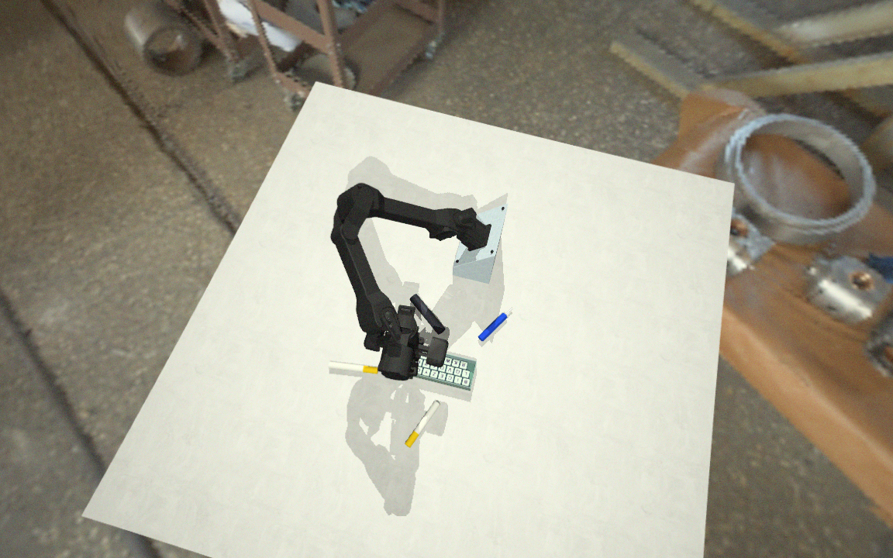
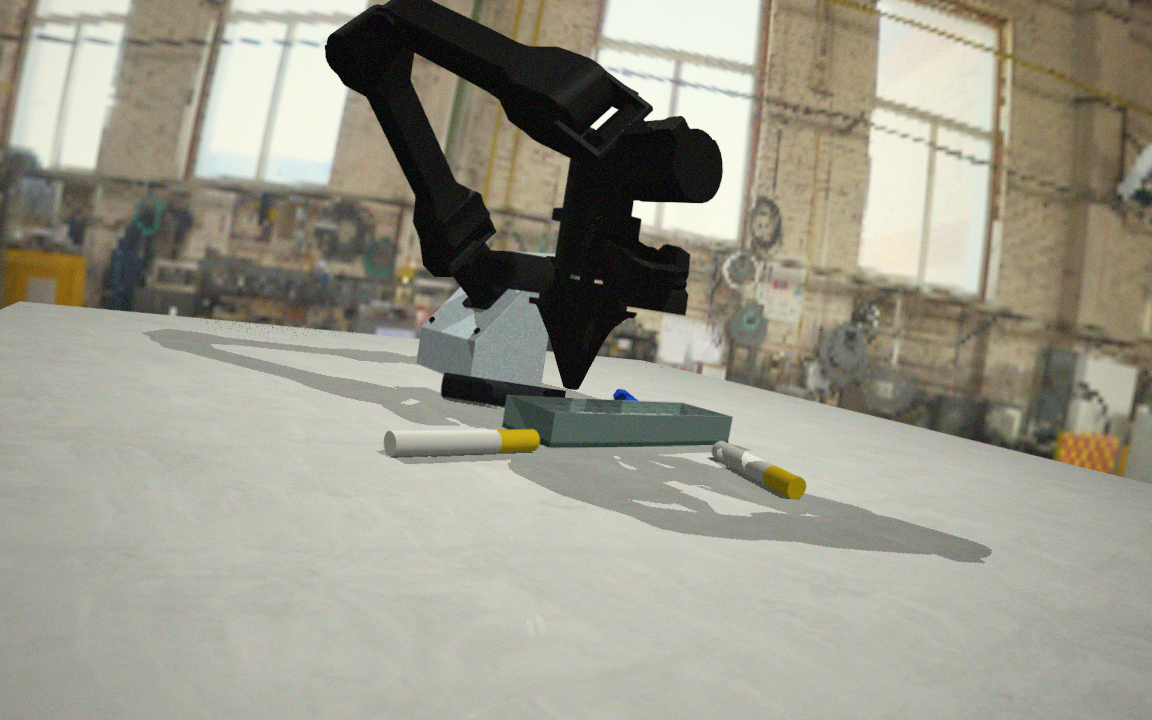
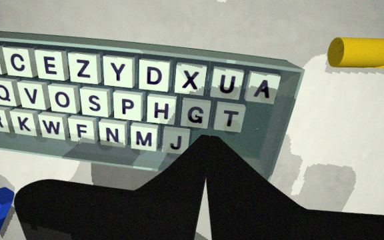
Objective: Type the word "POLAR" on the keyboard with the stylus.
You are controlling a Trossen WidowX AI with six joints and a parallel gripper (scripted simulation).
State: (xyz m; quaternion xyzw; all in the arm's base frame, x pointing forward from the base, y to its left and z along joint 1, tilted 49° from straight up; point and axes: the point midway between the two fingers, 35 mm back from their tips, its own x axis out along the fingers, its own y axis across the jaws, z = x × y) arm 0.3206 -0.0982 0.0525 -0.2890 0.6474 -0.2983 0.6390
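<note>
Right now my gripper tip is 200 mm to the right of the blue stylus, 160 mm past it and 30 mm above it. From my gripper tip the other things lie so: grey stylus tip: 220 mm to the left, 190 mm behind, 30 mm below; then black bar: 120 mm behind, 30 mm below, 20 mm to the left.
</note>
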